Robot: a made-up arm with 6 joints. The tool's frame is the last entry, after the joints.
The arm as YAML. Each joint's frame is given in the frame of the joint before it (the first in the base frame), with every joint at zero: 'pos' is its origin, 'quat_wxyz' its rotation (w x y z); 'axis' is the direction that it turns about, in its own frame. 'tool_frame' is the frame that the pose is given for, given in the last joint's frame.
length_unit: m
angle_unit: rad
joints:
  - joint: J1
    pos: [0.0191, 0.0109, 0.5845]
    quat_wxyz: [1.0, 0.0, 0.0, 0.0]
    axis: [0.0, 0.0, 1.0]
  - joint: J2
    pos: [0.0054, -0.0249, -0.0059]
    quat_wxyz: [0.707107, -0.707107, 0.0, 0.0]
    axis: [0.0, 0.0, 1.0]
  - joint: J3
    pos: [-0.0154, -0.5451, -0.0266]
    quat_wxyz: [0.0, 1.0, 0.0, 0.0]
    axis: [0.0, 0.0, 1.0]
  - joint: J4
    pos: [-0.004, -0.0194, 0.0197]
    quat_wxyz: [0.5, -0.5, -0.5, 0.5]
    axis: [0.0, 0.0, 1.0]
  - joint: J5
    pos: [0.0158, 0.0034, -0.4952]
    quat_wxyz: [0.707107, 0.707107, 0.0, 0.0]
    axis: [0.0, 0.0, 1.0]
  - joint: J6
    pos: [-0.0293, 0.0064, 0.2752]
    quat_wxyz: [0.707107, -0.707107, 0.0, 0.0]
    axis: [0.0, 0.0, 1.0]
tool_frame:
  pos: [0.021, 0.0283, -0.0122]
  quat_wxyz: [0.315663, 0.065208, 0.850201, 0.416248]
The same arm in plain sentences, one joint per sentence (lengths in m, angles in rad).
The arm has six revolute joints in a row. What follows holds with every joint at zero, and every direction is one of the base frame's.
The first joint is mounted 0.0191 m along +x and 0.0109 m along +y and 0.5845 m along +z from the base frame's origin and rotates about +z.
The second joint is mounted 0.0054 m along +x and 0.0249 m along -y and 0.0059 m along -z from the first joint and rotates about +y.
The third joint is mounted 0.0154 m along -x and 0.0266 m along -y and 0.5451 m along +z from the second joint and rotates about -y.
The fourth joint is mounted 0.004 m along -x and 0.0197 m along -y and 0.0194 m along -z from the third joint and rotates about -x.
The fifth joint is mounted 0.4952 m along +x and 0.0034 m along +y and 0.0158 m along +z from the fourth joint and rotates about -y.
The sixth joint is mounted 0.0064 m along -x and 0.2752 m along -y and 0.0293 m along -z from the fifth joint and rotates about -x.
The tool frame, which is the frame that the pose is given for, is mounted 0.0122 m along +x and 0.0283 m along +y and 0.021 m along +z from the sixth joint; its axes are the base frame's turned by roll -0.2516, pitch 0.9144 and yaw 0.659 rad (as in URDF: about the fixed x, then y, then z).

